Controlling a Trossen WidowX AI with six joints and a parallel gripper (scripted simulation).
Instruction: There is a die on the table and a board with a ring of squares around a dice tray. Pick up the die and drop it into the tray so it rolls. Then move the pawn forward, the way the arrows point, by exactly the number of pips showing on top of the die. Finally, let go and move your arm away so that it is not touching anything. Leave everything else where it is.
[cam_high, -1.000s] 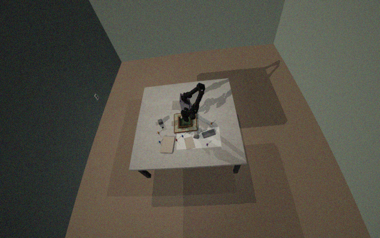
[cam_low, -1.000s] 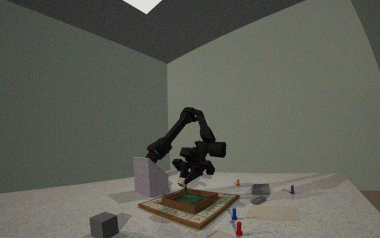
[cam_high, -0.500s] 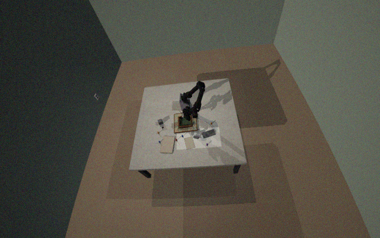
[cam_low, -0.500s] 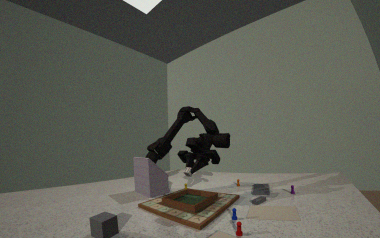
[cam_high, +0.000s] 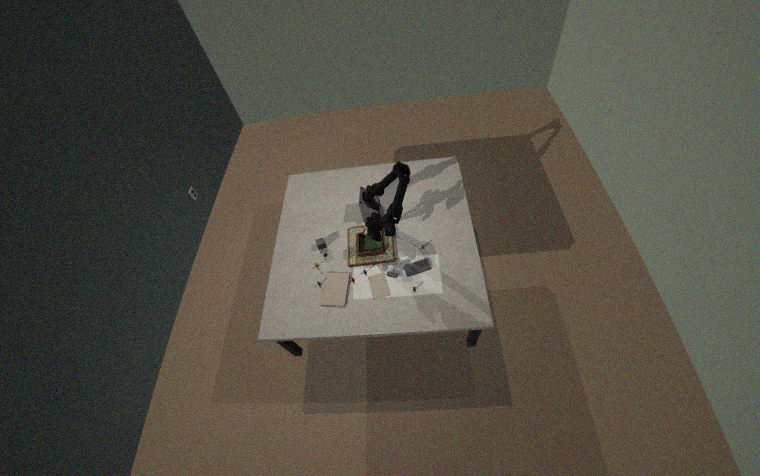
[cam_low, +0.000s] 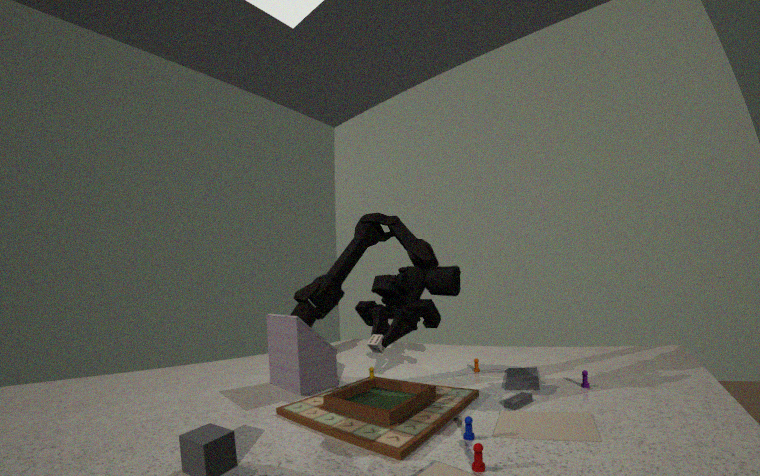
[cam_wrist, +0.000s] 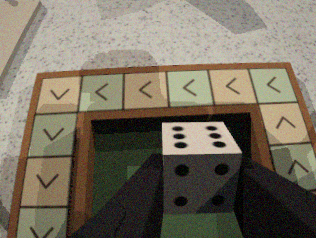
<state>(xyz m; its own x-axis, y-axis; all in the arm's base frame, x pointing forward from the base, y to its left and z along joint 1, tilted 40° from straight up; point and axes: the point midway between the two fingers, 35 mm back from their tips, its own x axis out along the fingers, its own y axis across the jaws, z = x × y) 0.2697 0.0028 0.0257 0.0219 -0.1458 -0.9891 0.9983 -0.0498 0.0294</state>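
Now: gripper tip right at the white die. From my gripper tip the other things lie so: grey bar: 230 mm ahead, 130 mm to the left, 120 mm below; then green dice tray: 120 mm below; then yellow pawn: 120 mm behind, 110 mm to the left, 100 mm below.
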